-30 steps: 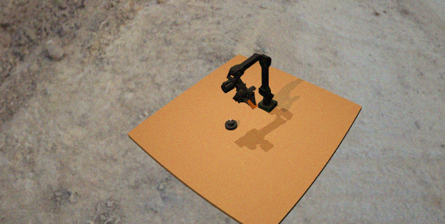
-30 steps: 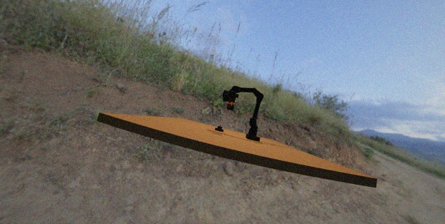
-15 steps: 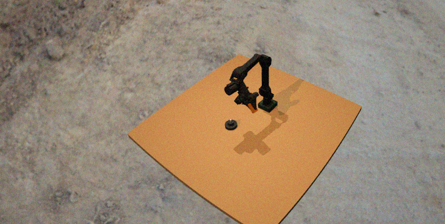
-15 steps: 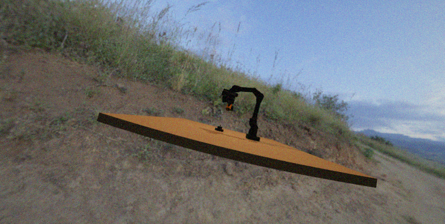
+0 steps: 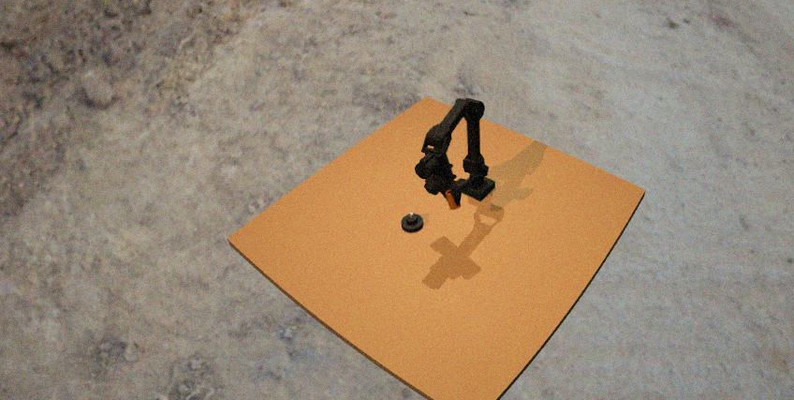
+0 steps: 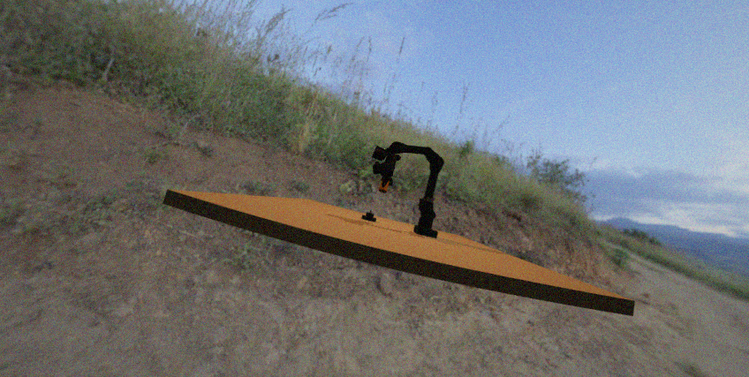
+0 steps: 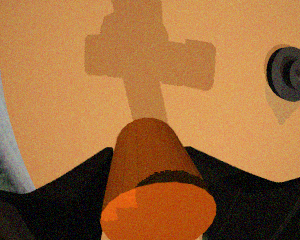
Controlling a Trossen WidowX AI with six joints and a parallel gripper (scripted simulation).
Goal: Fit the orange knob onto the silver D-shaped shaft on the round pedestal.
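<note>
Right now the orange knob is 10 mm to the right of my gripper tip and 30 mm above it. From my gripper tip the other things lie so: round pedestal (20 mm ahead, 190 mm to the right, 150 mm below).
</note>
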